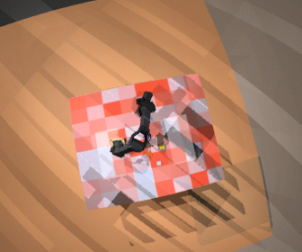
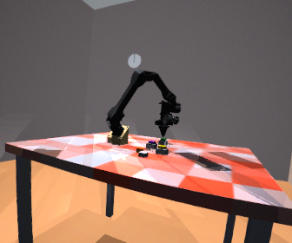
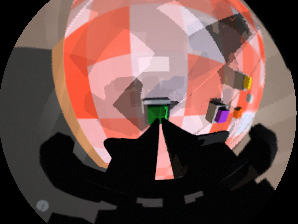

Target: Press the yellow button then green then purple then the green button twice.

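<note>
My gripper tip is 2 cm above the green button. Also, from my gripper tip: yellow button 26 cm to the right, 10 cm ahead, 2 cm below; then orange block 30 cm to the right, 4 cm below, 1 cm ahead; then purple button 16 cm to the right, 2 cm below.
</note>
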